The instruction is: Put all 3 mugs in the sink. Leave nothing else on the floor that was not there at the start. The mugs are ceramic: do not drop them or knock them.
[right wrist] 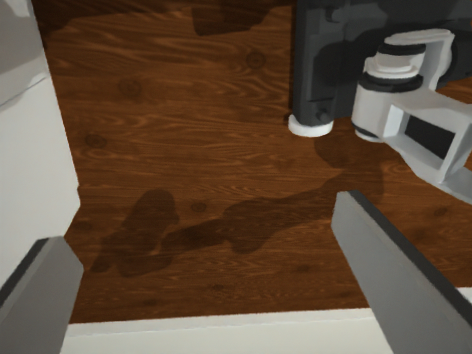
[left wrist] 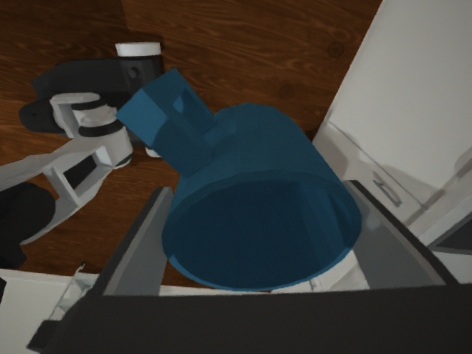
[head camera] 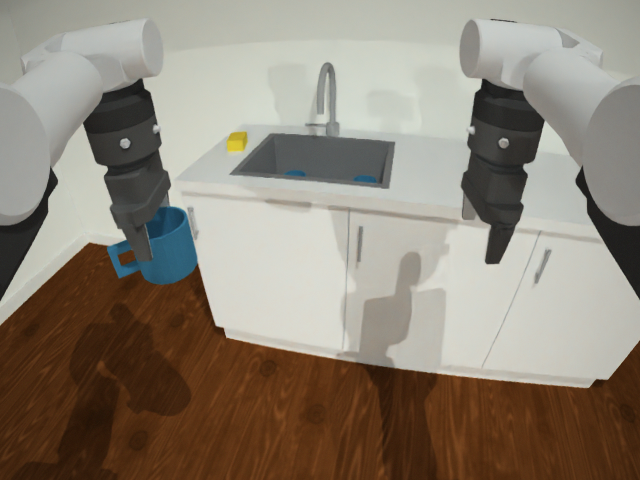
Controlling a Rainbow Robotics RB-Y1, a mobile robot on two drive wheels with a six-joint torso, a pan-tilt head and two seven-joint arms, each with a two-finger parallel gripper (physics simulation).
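Places are measured from the robot's base along level axes (x ahead, y left, z up), in centimetres.
Pixels of known places: left gripper, fingertip midpoint: [left wrist: 255,196] [head camera: 156,238]; right gripper, fingertip midpoint: [right wrist: 208,229] [head camera: 479,238].
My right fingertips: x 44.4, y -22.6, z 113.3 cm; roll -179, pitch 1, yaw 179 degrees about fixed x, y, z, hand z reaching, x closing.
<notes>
For each thing: its top centre in the pictures, then the offset to it from my right fingertips. Level surfaces: height alone.
- blue mug, middle of its top: [left wrist: 240,232] [head camera: 145,226] dx -0.8, dy +47.8, dz +3.3 cm
- white counter, its level: dz -22.3 cm
- yellow block, middle of its top: [head camera: 236,136] dx +96.0, dy +56.2, dz -17.8 cm
- Brown wooden floor, its level: dz -113.2 cm
A blue mug [head camera: 173,253] [left wrist: 260,145] is upright in my left gripper [head camera: 161,232] [left wrist: 255,196], its handle toward the picture's left in the head camera. My left gripper is shut on this mug and holds it in the air, left of the counter's front left corner and lower than the counter top. The grey sink [head camera: 330,155] is set in the counter. Two blue pieces show low inside it, one at the left [head camera: 295,173] and one at the right [head camera: 365,179]; the front rim hides the rest. My right gripper [head camera: 480,238] [right wrist: 208,229] is open and empty in front of the counter.
The white counter [head camera: 429,170] has cabinet doors with handles below. A grey faucet [head camera: 332,98] stands behind the sink. A yellow block [head camera: 237,141] lies on the counter left of the sink. Brown wooden floor [head camera: 289,413] [right wrist: 200,165] lies before the cabinets, with shadows on it.
</notes>
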